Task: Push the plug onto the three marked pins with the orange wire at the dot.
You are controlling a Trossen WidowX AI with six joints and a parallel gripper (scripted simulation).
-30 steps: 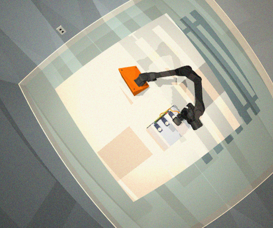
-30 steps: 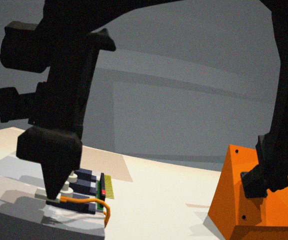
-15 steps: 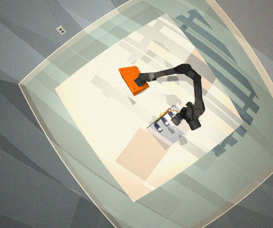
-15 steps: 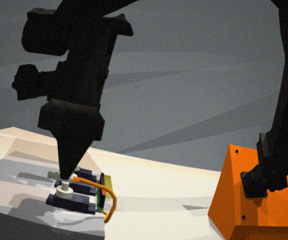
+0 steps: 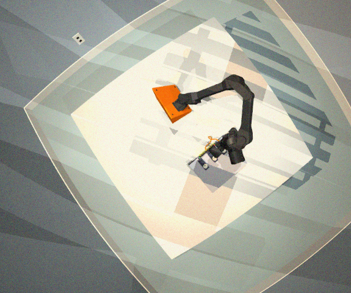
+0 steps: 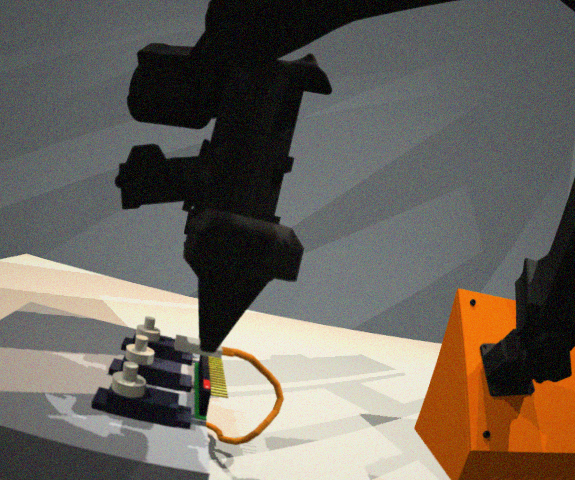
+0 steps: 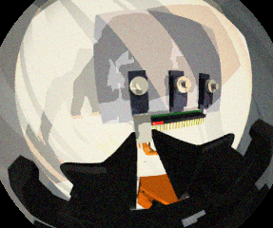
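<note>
The red band lies 10 mm behind my gripper tip, 30 mm to the right of it and 40 mm below it. From my gripper tip the other things lie so: holder plate: 150 mm ahead, 70 mm to the right, 90 mm below.
</note>
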